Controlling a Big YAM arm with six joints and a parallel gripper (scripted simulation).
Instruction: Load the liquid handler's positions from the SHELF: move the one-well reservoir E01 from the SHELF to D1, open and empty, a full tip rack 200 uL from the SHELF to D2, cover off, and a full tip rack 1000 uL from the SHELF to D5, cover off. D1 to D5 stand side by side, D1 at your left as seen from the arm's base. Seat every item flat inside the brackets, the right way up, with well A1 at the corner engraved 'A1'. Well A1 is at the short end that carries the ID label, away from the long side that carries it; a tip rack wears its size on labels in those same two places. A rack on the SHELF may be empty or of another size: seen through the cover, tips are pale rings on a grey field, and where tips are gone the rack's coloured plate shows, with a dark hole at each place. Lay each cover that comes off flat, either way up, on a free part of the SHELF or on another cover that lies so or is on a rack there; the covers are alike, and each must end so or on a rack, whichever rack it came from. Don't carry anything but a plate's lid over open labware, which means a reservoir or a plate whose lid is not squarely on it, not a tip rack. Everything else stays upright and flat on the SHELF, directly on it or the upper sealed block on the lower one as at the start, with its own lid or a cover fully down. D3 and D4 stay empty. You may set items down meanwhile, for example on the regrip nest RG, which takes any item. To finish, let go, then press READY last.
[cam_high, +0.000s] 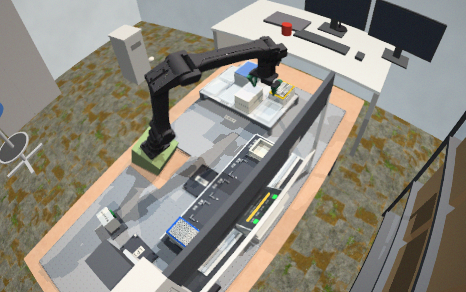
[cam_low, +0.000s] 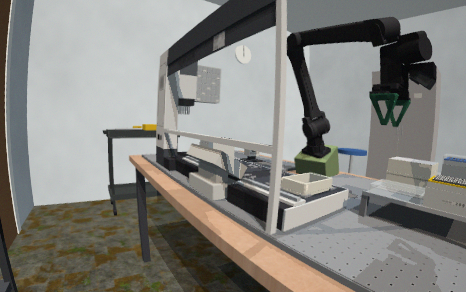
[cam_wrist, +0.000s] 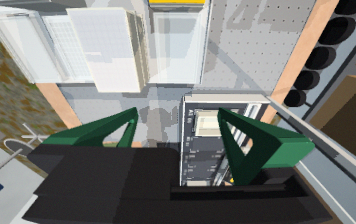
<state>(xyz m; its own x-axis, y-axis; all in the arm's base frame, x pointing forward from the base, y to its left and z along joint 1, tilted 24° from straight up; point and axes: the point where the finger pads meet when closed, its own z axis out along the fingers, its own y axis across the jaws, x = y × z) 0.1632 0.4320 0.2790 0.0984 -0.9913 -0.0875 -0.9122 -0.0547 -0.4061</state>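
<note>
Right now the yellow tip rack is 1 cm behind my hand, 17 cm to the left of it and 14 cm below it. Round my hand: shelf label 16 cm behind, 7 cm to the right, 24 cm below; white sealed block 12 cm behind, 3 cm to the left, 12 cm below; grey shelf 17 cm behind, 10 cm to the left, 18 cm below.
</note>
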